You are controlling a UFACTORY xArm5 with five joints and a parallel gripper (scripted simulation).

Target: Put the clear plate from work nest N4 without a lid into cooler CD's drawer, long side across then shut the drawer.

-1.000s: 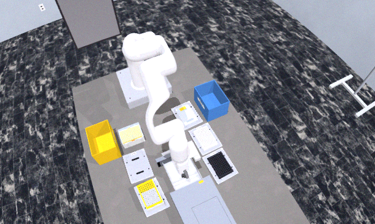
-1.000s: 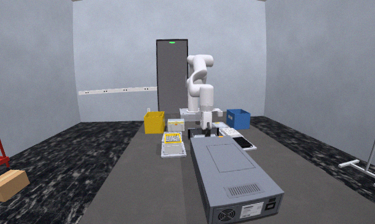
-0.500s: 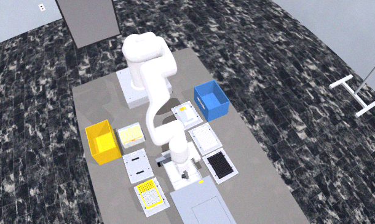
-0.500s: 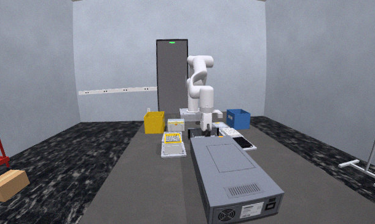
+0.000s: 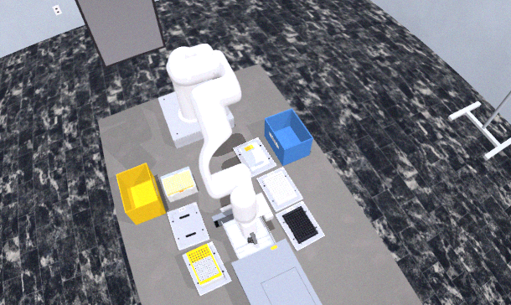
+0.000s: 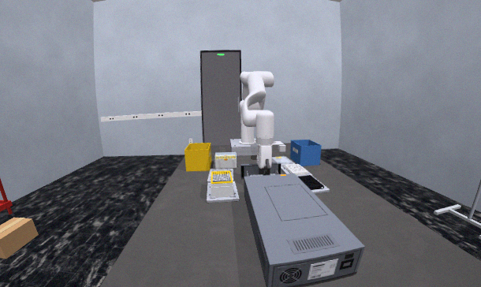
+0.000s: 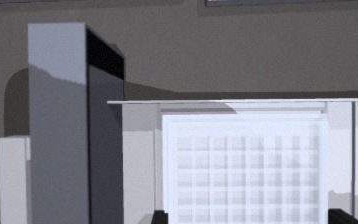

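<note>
Right now the clear plate is 10 mm below my hand. From my hand the other things lie so: cooler drawer (30 mm ahead); then grey cooler CD (180 mm ahead, 10 mm to the left, 10 mm above); then black plate (190 mm to the left, 50 mm ahead, 20 mm below).
</note>
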